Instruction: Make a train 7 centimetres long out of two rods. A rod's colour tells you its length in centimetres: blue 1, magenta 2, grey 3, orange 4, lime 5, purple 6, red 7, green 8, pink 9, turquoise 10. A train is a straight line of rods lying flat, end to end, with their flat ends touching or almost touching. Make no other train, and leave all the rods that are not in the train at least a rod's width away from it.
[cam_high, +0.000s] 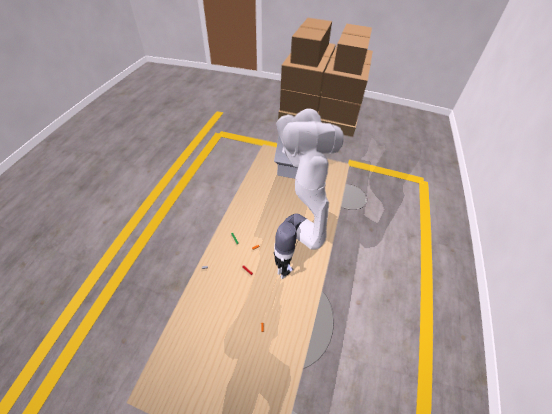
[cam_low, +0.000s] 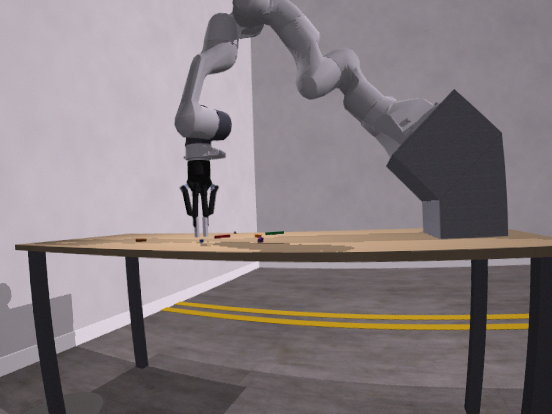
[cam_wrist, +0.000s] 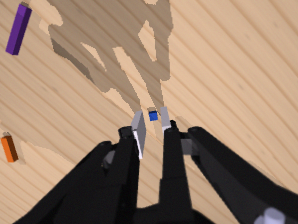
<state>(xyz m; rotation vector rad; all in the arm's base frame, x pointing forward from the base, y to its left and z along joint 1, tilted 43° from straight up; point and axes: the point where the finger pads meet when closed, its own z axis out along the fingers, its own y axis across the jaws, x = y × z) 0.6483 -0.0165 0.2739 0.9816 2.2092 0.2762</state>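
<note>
Now: the small blue rod 5 cm below my hand. From my hand the other things lie so: purple rod (20 cm behind, 1 cm to the left, 5 cm below); red rod (2 cm behind, 18 cm to the right, 5 cm below); green rod (21 cm behind, 28 cm to the right, 5 cm below).
</note>
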